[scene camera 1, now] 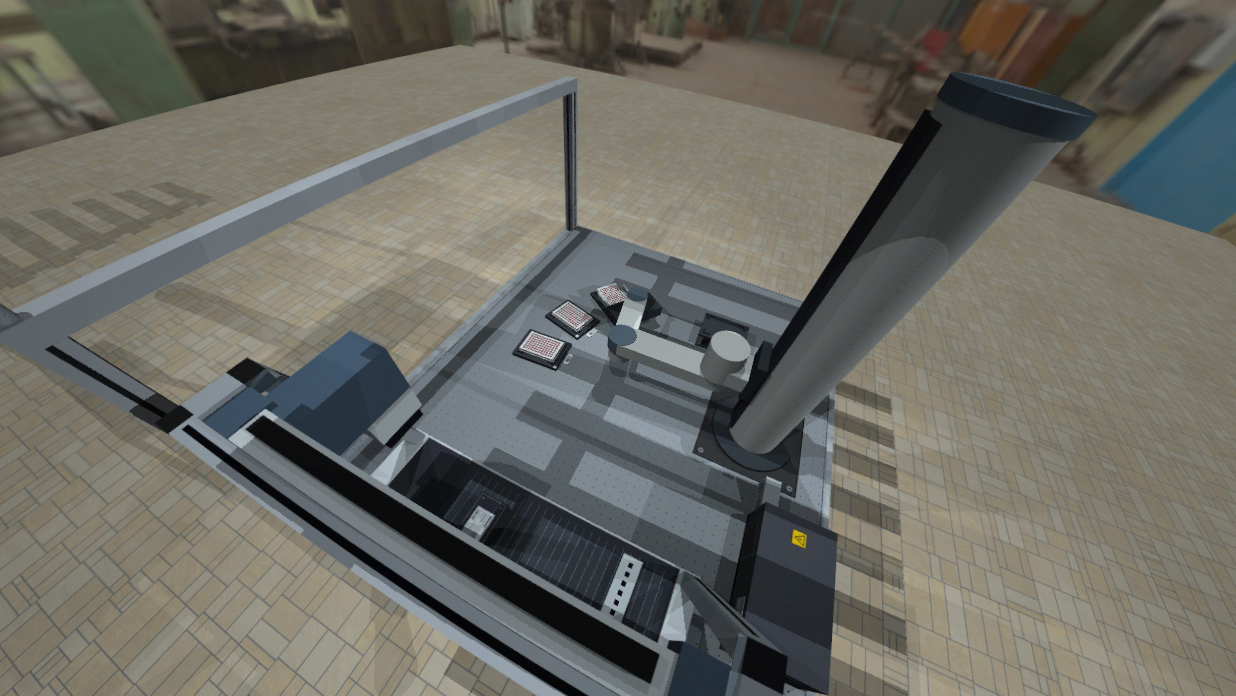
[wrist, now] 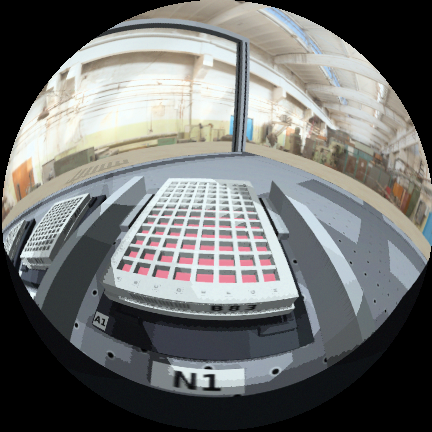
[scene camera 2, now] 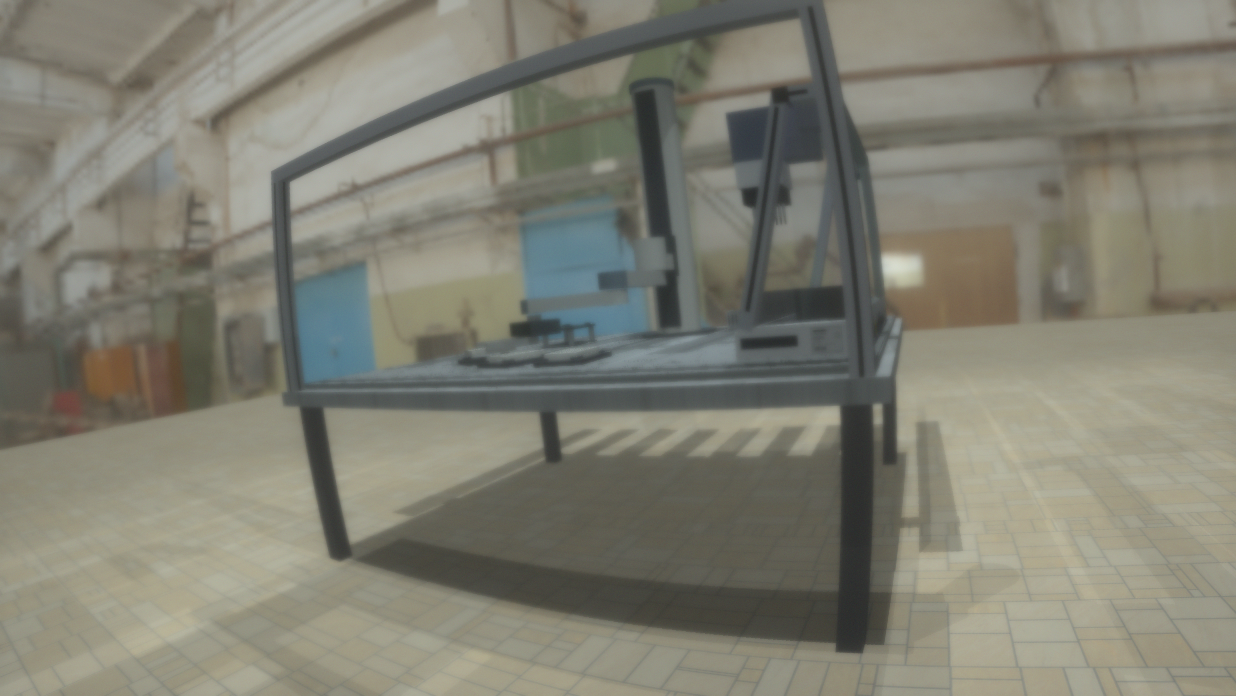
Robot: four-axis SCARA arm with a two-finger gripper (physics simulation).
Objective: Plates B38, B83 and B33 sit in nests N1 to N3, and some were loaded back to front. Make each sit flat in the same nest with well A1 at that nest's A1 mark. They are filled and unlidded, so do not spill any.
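My gripper [wrist: 205, 187] is shut on plate B83 [wrist: 202, 235] [scene camera 1: 610, 295], with one finger on each long side. The plate looks level, its wells hold pink liquid, and its B83 label faces the camera. It is at nest N1 [wrist: 200, 341], low over or in it; whether it touches the seat I cannot tell. The nest's A1 mark [wrist: 100, 321] is at its near left corner. The plate's row letters are too small to read surely. A second plate [wrist: 57, 230] [scene camera 1: 571, 317] and a third plate [wrist: 15, 237] [scene camera 1: 544, 346] sit in the neighbouring nests; their labels are unreadable.
The arm's column [scene camera 1: 890, 276] [scene camera 2: 664, 198] stands on the perforated table. A low dark stand [scene camera 1: 722, 328] is beside the arm. A blue machine head [scene camera 1: 333, 389] and a dark slotted deck [scene camera 1: 553, 536] are at the near side. A grey frame [scene camera 1: 302, 194] [scene camera 2: 553, 73] borders the table.
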